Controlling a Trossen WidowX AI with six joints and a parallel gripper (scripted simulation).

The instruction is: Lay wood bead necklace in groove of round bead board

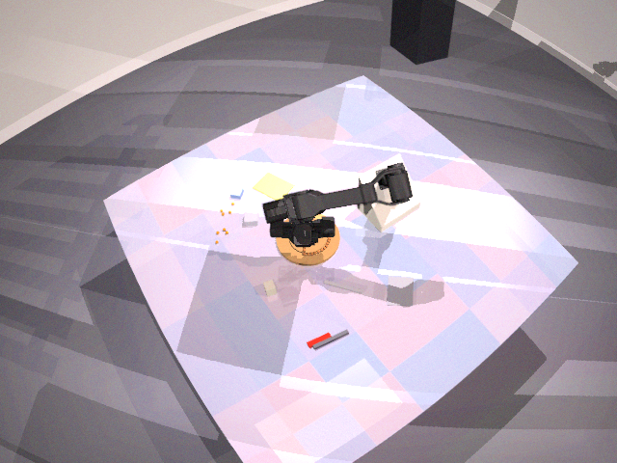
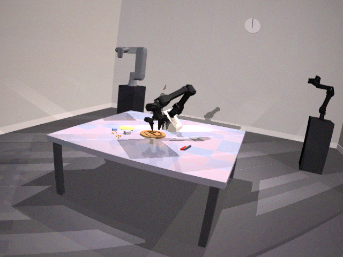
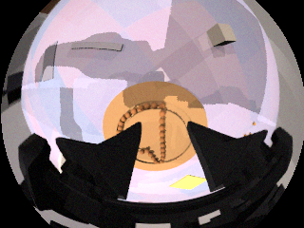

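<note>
Right now my gripper tip is 30 mm past the round bead board, 40 mm to the left of it and 40 mm above it. From my gripper tip the other things lie so: cream cube (150 mm ahead, 70 mm to the left, 30 mm below); then white block (90 mm ahead, 200 mm to the right, 40 mm below); then thin rod (40 mm behind, 170 mm to the left, 50 mm below).
</note>
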